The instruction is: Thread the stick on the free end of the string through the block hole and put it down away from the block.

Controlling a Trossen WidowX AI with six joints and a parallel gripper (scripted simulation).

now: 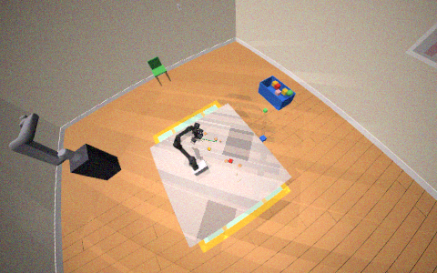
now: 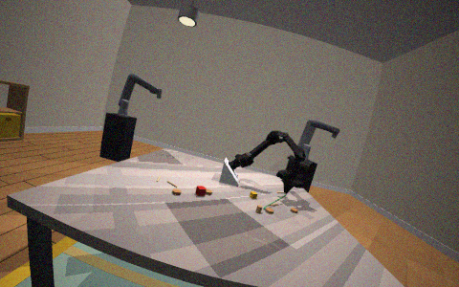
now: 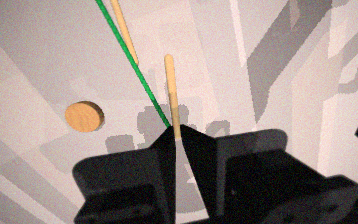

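The yellow wooden block lies 19 cm to the right of my gripper tip, 4 cm below it and 2 cm ahead of it. Also, from my gripper tip: short wooden cylinder 20 cm to the right, 19 cm ahead, 4 cm below; then thin wooden stick 1 cm to the right; then round wooden button 17 cm ahead, 13 cm to the right, 5 cm below.
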